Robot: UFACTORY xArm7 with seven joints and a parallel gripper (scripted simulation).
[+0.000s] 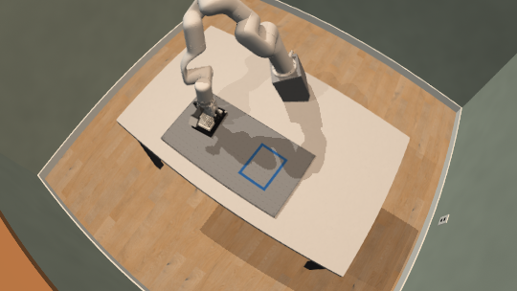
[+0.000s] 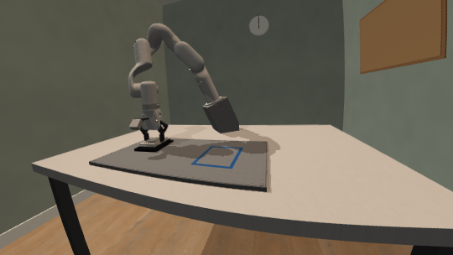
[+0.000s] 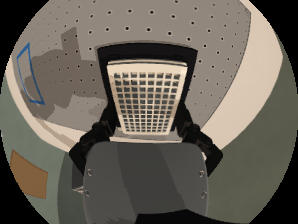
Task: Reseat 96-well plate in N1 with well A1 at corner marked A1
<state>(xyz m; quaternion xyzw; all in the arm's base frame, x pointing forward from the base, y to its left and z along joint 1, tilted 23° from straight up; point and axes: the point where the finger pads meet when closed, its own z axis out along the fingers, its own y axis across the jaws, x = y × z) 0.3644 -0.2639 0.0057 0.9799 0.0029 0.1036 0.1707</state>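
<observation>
Now: hand 10 mm above the white 96-well plate. From my hand the other things lie so: black plate nest N1 (30 mm below).
</observation>
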